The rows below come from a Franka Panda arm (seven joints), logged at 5 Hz.
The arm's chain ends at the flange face. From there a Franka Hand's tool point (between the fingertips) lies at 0.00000 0.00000 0.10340 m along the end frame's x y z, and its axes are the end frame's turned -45 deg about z.
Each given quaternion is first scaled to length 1.
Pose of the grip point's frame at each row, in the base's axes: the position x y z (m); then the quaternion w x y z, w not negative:
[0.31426, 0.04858, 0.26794, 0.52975, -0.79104, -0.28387, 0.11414]
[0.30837, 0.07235, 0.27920, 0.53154, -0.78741, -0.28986, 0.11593]
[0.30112, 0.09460, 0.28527, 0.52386, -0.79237, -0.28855, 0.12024]
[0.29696, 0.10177, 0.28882, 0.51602, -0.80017, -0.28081, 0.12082]
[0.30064, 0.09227, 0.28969, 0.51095, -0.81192, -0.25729, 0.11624]
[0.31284, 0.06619, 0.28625, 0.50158, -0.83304, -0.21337, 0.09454]
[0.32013, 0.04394, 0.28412, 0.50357, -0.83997, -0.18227, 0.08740]
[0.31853, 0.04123, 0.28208, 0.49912, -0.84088, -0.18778, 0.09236]
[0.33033, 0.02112, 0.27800, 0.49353, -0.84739, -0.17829, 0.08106]
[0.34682, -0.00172, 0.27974, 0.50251, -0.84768, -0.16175, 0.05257]
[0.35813, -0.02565, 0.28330, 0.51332, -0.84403, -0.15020, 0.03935]
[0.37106, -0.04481, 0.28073, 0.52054, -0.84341, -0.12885, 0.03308]
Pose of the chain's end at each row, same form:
[0.36403, -0.03138, 0.31061, 0.44575, -0.83946, 0.04046, 0.30818]
[0.35911, -0.00725, 0.32139, 0.44671, -0.83839, 0.03353, 0.31052]
[0.35208, 0.01593, 0.32893, 0.43797, -0.84248, 0.03664, 0.31156]
[0.34692, 0.02340, 0.33414, 0.43050, -0.84672, 0.04678, 0.30910]
[0.34734, 0.01266, 0.33631, 0.42757, -0.84858, 0.07300, 0.30292]
[0.35126, -0.01605, 0.33577, 0.42722, -0.85128, 0.12166, 0.27929]
[0.35429, -0.04024, 0.33350, 0.43179, -0.84579, 0.15305, 0.27346]
[0.35397, -0.04198, 0.33220, 0.42578, -0.84874, 0.14831, 0.27634]
[0.36273, -0.06238, 0.32967, 0.42494, -0.85112, 0.15956, 0.26376]
[0.37284, -0.08805, 0.33035, 0.44414, -0.84505, 0.17496, 0.24087]
[0.38094, -0.11403, 0.33189, 0.45919, -0.83726, 0.18423, 0.23279]
[0.39070, -0.13472, 0.32787, 0.46826, -0.82852, 0.20372, 0.22976]

